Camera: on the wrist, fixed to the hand. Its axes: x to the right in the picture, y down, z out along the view.
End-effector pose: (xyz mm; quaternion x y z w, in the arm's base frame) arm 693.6 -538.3 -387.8 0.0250 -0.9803 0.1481 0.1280
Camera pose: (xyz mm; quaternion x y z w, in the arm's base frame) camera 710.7 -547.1 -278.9 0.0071 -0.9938 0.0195 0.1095
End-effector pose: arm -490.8 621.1 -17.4 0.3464 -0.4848 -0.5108 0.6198
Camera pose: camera -405.4 593.3 -81.8 0.2504 -0.4283 -0.5738 0.6516
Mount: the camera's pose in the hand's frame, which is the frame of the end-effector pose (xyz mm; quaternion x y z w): 11.7 -40.8 -102.1 -0.1299 -0.0204 0.0042 0.9913
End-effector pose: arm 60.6 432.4 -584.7 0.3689 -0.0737 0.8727 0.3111
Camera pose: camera 17.7 507.1 -653.9 0.3428 -0.1943 0.8494 0.3512
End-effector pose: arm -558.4 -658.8 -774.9 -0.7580 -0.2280 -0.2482 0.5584
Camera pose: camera -587.2 -744.9 -711.8 -0.8300 -0.2020 -0.2579 0.4515
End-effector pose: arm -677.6 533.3 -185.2 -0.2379 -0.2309 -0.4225 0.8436
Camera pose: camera -685.6 443.7 -249.5 -0.3550 -0.1902 -0.4404 0.8024
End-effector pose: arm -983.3 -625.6 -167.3 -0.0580 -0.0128 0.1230 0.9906
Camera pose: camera -958.0 -673.4 -263.7 -0.1837 -0.0486 0.1256 0.9737
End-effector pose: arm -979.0 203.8 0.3 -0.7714 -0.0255 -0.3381 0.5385
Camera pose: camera -1036.9 130.5 59.5 -0.8417 0.0109 -0.3205 0.4345
